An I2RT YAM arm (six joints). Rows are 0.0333 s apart.
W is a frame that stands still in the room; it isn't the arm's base.
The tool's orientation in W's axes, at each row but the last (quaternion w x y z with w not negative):
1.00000 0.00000 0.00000 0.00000
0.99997 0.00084 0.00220 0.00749
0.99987 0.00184 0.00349 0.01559
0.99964 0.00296 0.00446 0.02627
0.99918 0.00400 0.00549 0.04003
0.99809 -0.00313 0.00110 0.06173
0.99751 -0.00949 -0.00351 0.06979
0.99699 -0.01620 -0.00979 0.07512
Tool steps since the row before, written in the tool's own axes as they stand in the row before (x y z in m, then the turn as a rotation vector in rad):
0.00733 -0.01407 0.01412 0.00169 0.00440 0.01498
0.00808 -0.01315 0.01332 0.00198 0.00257 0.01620
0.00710 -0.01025 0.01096 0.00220 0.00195 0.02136
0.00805 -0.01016 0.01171 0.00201 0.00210 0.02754
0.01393 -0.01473 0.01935 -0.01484 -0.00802 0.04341
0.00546 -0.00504 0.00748 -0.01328 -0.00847 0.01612
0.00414 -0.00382 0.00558 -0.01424 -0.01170 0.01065
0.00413 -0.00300 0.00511 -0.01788 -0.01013 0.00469
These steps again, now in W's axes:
0.00733 -0.01407 0.01412 0.00169 0.00440 0.01498
0.00833 -0.01305 0.01326 0.00201 0.00257 0.01620
0.00749 -0.01006 0.01087 0.00229 0.00194 0.02135
0.00868 -0.00979 0.01158 0.00215 0.00205 0.02753
0.01528 -0.01371 0.01908 -0.01366 -0.00951 0.04350
0.00605 -0.00428 0.00750 -0.01211 -0.00994 0.01621
0.00458 -0.00310 0.00568 -0.01256 -0.01337 0.01079
0.00442 -0.00219 0.00528 -0.01626 -0.01255 0.00472

